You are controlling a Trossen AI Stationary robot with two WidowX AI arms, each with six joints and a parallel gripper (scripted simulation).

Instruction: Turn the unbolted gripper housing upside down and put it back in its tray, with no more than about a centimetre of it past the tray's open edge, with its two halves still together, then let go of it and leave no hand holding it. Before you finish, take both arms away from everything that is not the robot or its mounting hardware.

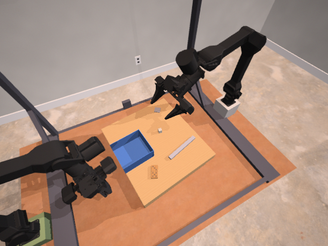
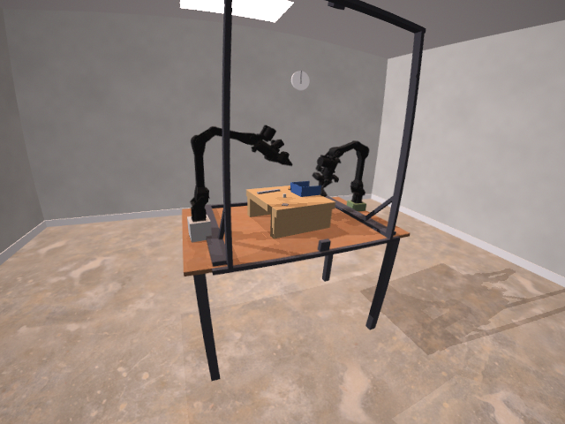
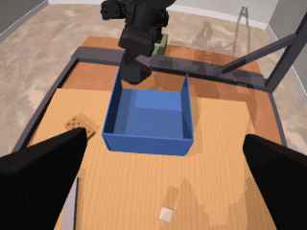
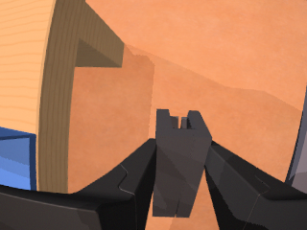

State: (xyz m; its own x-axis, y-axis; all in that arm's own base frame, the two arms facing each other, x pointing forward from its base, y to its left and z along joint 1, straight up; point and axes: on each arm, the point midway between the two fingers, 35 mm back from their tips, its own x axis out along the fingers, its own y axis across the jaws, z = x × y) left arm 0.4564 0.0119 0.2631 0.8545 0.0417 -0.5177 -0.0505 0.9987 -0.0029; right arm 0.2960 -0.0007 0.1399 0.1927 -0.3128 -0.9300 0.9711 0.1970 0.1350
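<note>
The gripper housing lies 60 mm below my right hand and 10 mm to the left of it. Round my right hand: wooden platform 280 mm to the left, 90 mm below, 50 mm behind; then blue tray 200 mm to the left, 40 mm behind, 20 mm below; then small cube 330 mm to the left, 70 mm behind, 20 mm below.
</note>
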